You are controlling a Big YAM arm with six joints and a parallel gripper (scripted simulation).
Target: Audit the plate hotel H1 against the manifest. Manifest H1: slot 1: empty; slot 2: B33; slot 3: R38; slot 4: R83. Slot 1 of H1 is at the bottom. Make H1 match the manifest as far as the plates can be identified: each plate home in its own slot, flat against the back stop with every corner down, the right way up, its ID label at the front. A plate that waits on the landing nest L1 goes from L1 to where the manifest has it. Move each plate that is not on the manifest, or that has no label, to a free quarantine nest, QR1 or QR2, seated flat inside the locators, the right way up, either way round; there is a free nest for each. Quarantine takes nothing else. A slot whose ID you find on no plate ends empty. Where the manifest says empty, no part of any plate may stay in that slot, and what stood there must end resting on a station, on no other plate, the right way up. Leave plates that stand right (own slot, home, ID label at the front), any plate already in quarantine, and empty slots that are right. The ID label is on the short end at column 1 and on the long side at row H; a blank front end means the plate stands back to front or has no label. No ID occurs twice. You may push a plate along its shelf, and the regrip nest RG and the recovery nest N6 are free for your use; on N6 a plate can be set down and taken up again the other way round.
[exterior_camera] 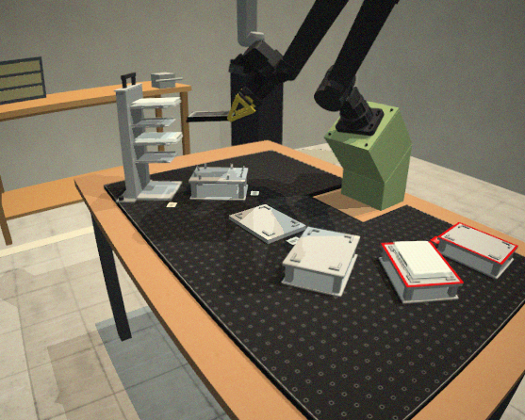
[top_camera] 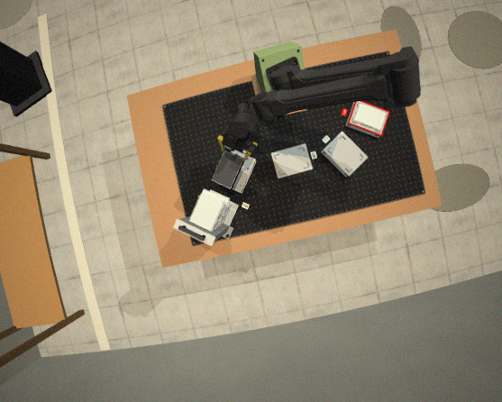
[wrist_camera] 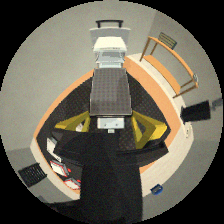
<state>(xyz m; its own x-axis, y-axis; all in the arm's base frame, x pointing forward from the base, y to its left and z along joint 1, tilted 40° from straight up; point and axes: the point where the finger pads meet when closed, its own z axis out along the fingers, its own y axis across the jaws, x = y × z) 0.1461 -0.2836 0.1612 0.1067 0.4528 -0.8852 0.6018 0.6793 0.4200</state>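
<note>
Now: hand 40 mm short of the dark plate and 50 mm to the left of it. Round my hand: flat nest: 100 mm ahead, 210 mm to the left, 230 mm below; plate hotel H1: 190 mm ahead, 230 mm to the right, 80 mm below; N6 tag: 120 mm ahead, 310 mm to the left, 240 mm below.
</note>
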